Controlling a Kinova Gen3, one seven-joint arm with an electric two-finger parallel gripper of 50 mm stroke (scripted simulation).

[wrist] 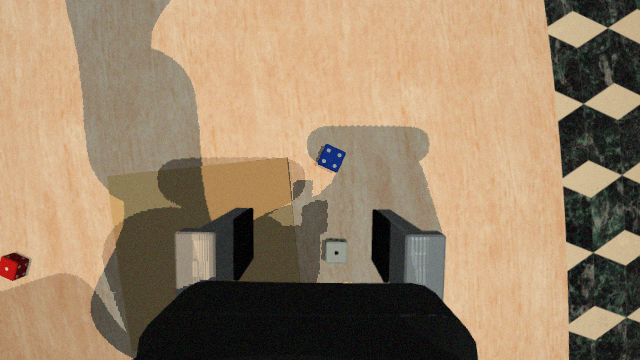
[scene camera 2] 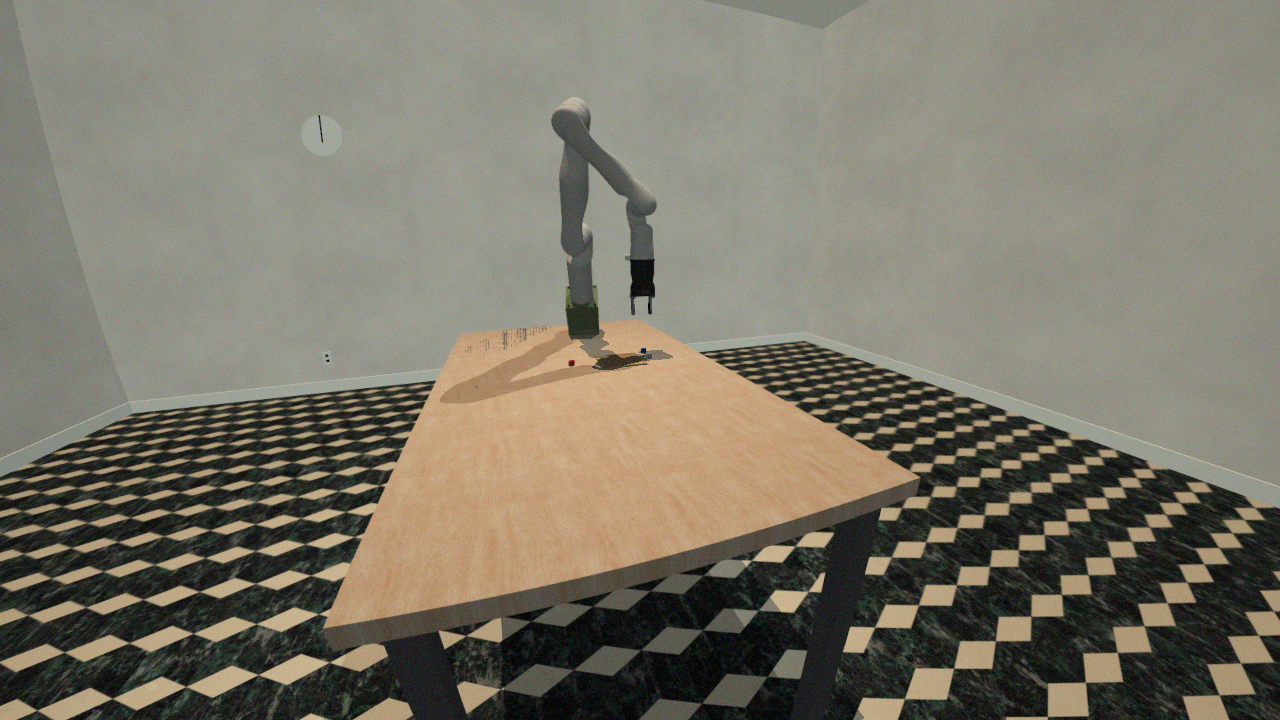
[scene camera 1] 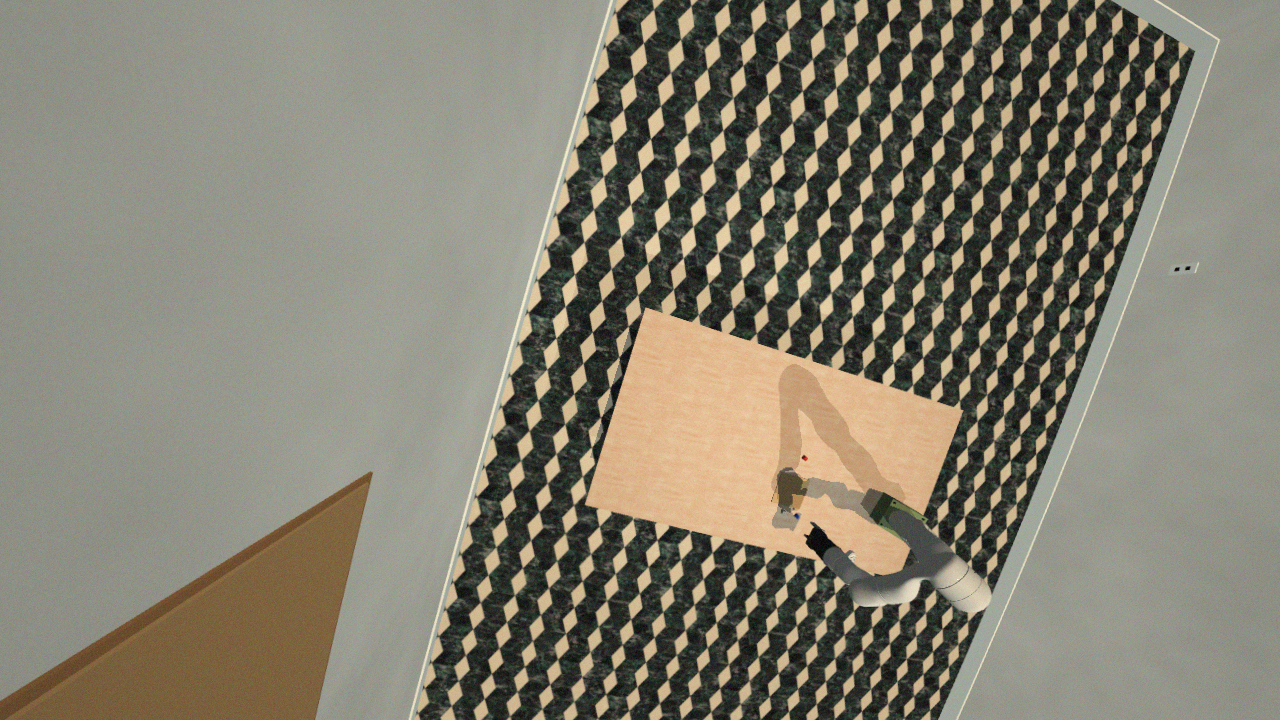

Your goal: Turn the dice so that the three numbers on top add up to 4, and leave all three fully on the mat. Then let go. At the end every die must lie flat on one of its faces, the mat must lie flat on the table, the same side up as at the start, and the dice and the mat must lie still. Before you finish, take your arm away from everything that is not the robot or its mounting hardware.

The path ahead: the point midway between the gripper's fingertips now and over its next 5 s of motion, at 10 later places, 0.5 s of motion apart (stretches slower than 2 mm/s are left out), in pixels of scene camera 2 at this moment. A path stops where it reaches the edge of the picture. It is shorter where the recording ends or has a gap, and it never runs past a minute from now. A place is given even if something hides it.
My gripper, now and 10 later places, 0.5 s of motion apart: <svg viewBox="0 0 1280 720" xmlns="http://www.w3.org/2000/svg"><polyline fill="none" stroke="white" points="641,314 639,314 638,314 636,314 635,314 632,314 630,315 627,315 624,316 621,316 618,316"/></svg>
